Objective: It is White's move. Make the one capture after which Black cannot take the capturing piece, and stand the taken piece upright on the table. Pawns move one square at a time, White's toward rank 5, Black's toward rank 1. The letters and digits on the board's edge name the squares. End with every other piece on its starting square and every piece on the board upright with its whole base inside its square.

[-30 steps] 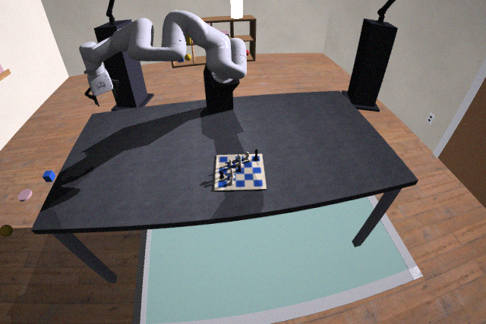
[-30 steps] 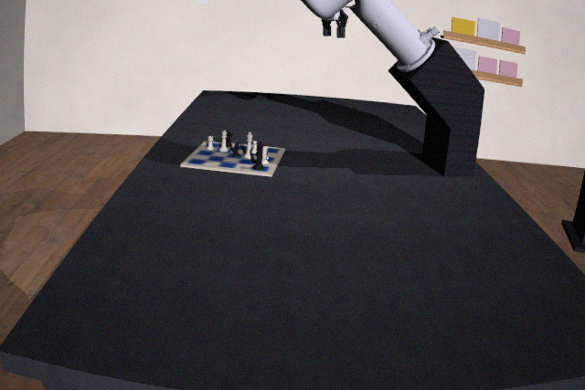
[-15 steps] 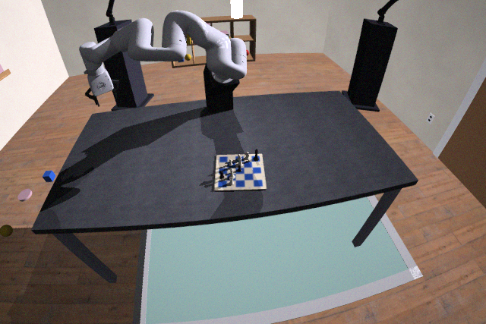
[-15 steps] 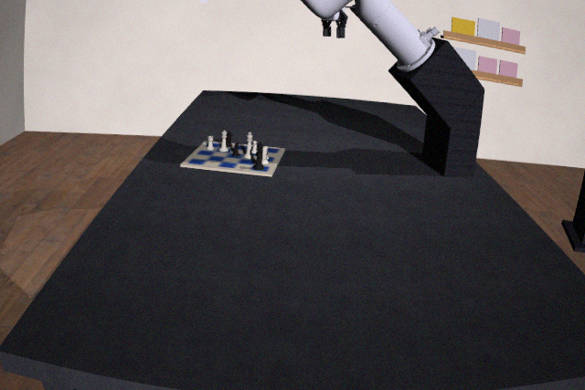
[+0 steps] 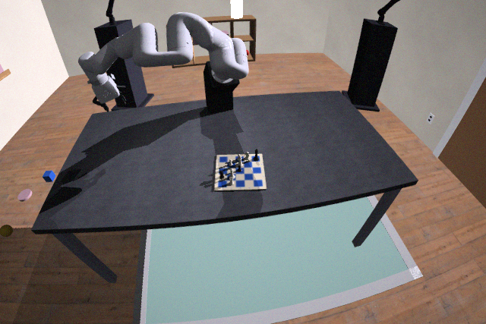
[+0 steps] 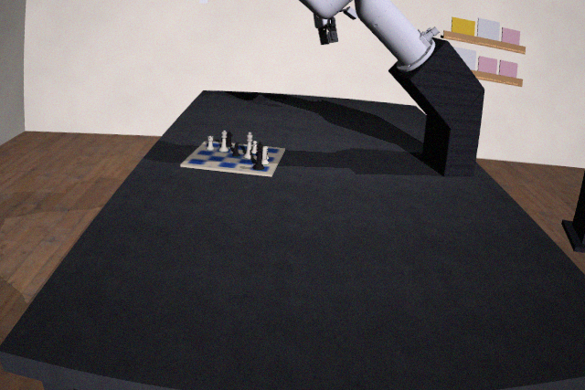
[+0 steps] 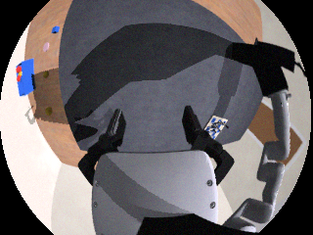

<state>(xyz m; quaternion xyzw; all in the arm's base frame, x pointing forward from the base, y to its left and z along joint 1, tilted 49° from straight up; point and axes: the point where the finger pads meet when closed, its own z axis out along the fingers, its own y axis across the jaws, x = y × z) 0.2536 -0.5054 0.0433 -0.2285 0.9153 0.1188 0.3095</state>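
Right now the white piece is 40 mm ahead of my hand, 600 mm to the left of it and 230 mm below it. Also, from my hand: blue-and-cream chessboard (70 mm ahead, 610 mm to the left, 270 mm below).
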